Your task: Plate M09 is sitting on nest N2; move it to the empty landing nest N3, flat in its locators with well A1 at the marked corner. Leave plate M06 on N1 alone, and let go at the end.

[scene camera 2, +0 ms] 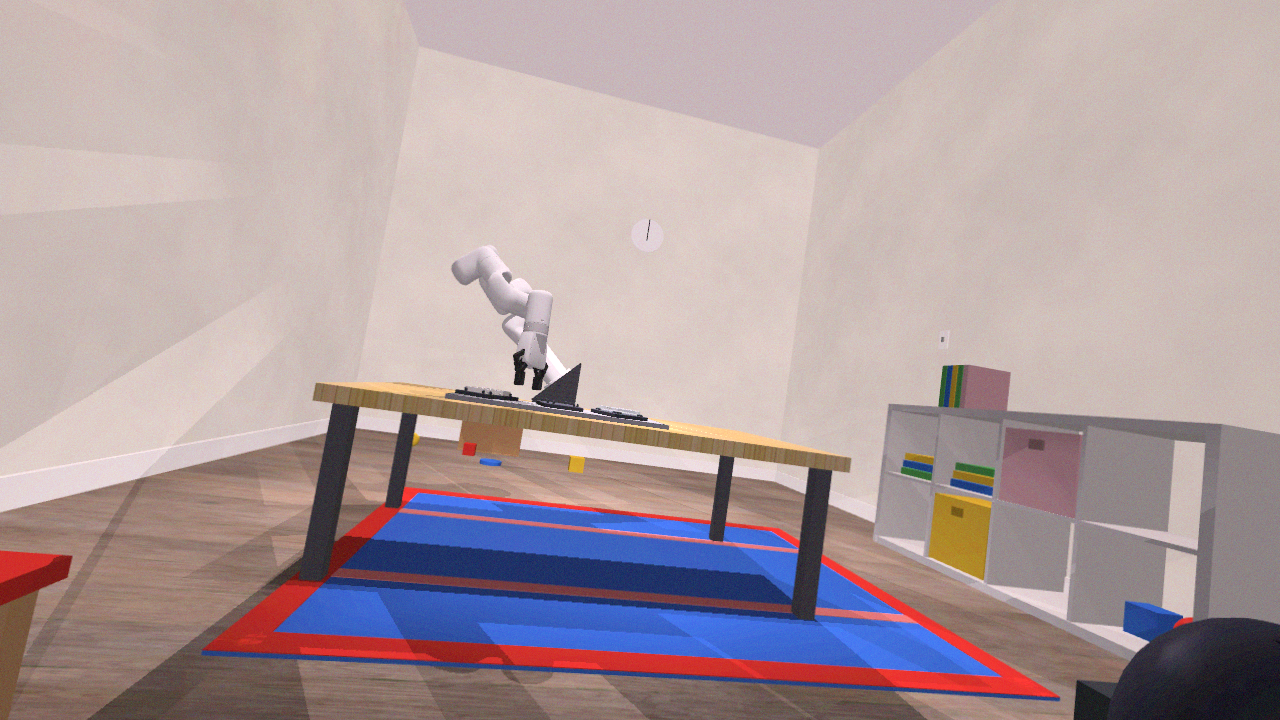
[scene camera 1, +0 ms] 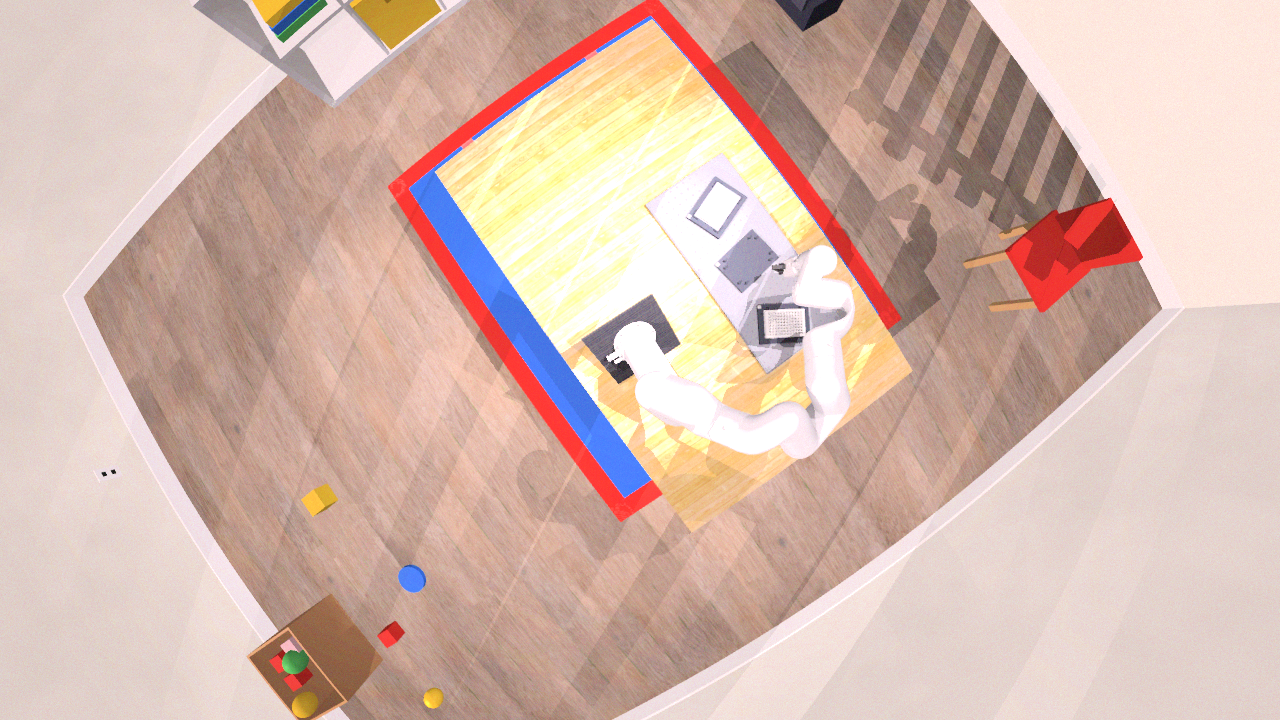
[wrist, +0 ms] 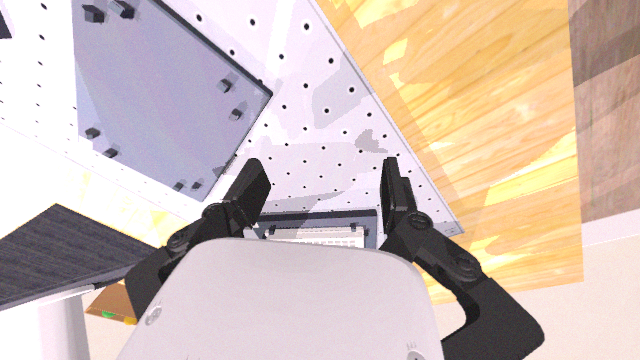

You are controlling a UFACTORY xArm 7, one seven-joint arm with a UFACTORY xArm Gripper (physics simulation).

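A white plate with wells [scene camera 1: 784, 323] [scene camera 2: 486, 391] [wrist: 320, 235] sits in a dark nest at one end of the perforated board [scene camera 1: 675, 204] [wrist: 300, 112]. A second white plate [scene camera 1: 716, 206] [scene camera 2: 619, 412] sits in the nest at the other end. The middle nest [scene camera 1: 745, 260] [wrist: 160, 90] is empty, with small dark locators around it. No labels are readable, so I cannot tell which plate is M09, nor see the marked corner. My gripper [scene camera 1: 778, 267] [scene camera 2: 528, 385] [wrist: 320, 172] is open and empty, above the board beside the middle nest. My gripper's housing partly hides the welled plate in the wrist view.
The board lies on a wooden table [scene camera 1: 537, 152] [scene camera 2: 716, 438]. A dark slab [scene camera 1: 664, 322] [wrist: 60, 250] lies under the arm's base. A dark triangular shape [scene camera 2: 562, 389] rises behind the middle nest. A red chair [scene camera 1: 1065, 250] and a shelf unit [scene camera 2: 1047, 417] stand off the table.
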